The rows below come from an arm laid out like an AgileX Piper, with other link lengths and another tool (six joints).
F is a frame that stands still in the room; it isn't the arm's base.
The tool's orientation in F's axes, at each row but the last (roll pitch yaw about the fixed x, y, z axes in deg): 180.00, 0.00, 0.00; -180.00, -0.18, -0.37; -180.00, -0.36, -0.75; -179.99, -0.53, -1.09; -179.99, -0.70, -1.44; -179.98, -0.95, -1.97; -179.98, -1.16, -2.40; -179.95, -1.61, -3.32; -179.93, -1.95, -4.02
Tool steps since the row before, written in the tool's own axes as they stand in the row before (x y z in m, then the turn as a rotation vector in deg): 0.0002, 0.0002, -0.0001, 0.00, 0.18, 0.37; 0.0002, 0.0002, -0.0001, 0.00, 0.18, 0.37; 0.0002, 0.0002, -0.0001, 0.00, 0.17, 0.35; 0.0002, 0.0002, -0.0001, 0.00, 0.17, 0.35; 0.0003, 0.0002, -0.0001, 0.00, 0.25, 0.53; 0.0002, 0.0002, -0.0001, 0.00, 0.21, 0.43; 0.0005, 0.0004, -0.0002, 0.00, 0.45, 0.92; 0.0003, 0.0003, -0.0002, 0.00, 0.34, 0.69; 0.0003, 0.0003, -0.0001, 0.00, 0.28, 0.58
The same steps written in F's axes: 0.0002, -0.0002, 0.0001, 0.00, -0.18, -0.37; 0.0002, -0.0002, 0.0001, 0.00, -0.18, -0.37; 0.0002, -0.0002, 0.0001, 0.00, -0.17, -0.35; 0.0002, -0.0002, 0.0001, 0.00, -0.17, -0.35; 0.0003, -0.0002, 0.0001, 0.00, -0.25, -0.53; 0.0002, -0.0002, 0.0001, 0.00, -0.21, -0.43; 0.0005, -0.0004, 0.0002, 0.00, -0.45, -0.92; 0.0003, -0.0003, 0.0002, 0.00, -0.34, -0.69; 0.0003, -0.0003, 0.0001, 0.00, -0.28, -0.58
